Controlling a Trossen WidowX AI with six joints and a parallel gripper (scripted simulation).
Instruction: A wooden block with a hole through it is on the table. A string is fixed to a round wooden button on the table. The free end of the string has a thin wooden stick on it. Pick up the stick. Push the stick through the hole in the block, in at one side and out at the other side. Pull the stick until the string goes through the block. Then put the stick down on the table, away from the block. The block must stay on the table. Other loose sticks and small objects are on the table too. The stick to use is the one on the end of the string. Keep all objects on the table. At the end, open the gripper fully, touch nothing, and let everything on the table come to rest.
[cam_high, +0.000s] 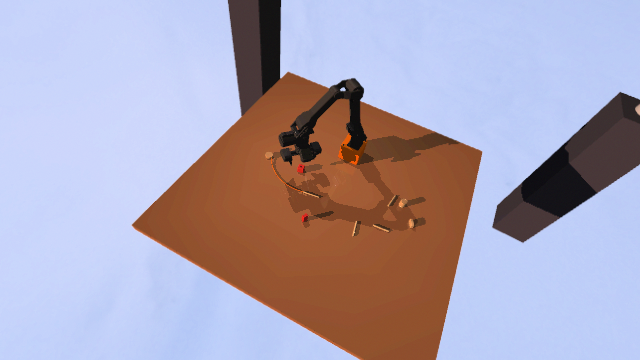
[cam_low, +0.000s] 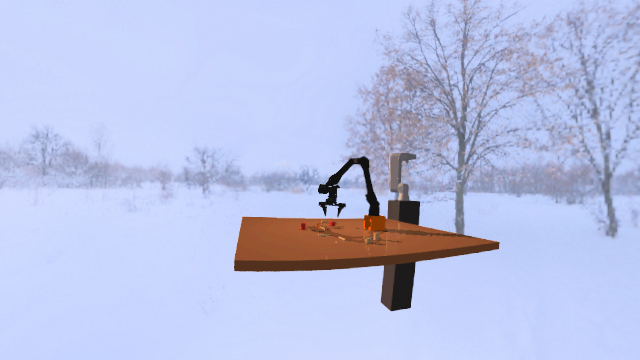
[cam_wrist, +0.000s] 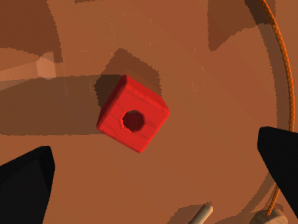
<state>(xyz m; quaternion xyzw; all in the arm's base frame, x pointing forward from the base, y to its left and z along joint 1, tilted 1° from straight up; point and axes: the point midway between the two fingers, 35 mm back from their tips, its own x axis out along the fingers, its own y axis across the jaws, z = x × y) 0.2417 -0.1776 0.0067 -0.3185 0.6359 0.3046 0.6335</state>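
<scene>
My gripper tip is now 10 mm past the red block, 10 mm to the right of it and 50 mm above it. The rest, counted from my gripper tip: thin wooden stick (90 mm ahead, 110 mm to the left, 60 mm below); then red object (220 mm ahead, 170 mm to the left, 40 mm below); then round wooden button (10 mm ahead, 180 mm to the right, 60 mm below).
</scene>
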